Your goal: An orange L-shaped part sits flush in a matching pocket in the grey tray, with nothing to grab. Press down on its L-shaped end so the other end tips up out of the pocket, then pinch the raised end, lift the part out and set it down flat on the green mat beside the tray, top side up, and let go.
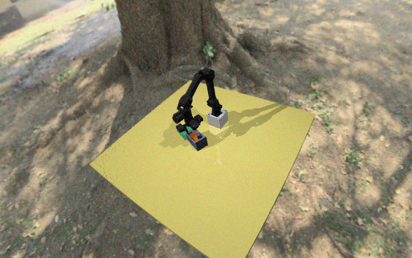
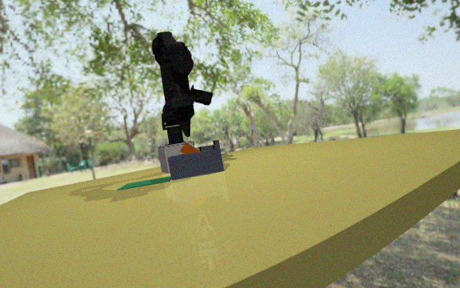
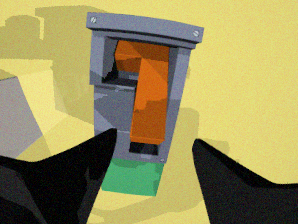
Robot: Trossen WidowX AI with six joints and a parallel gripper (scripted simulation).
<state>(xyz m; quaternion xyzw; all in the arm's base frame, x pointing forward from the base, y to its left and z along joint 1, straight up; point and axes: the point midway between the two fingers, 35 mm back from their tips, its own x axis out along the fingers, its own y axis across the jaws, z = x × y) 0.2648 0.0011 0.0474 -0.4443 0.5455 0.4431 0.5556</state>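
Now: the orange L-shaped part 7 cm below my gripper tip, 4 cm to the left of it and 1 cm behind it.
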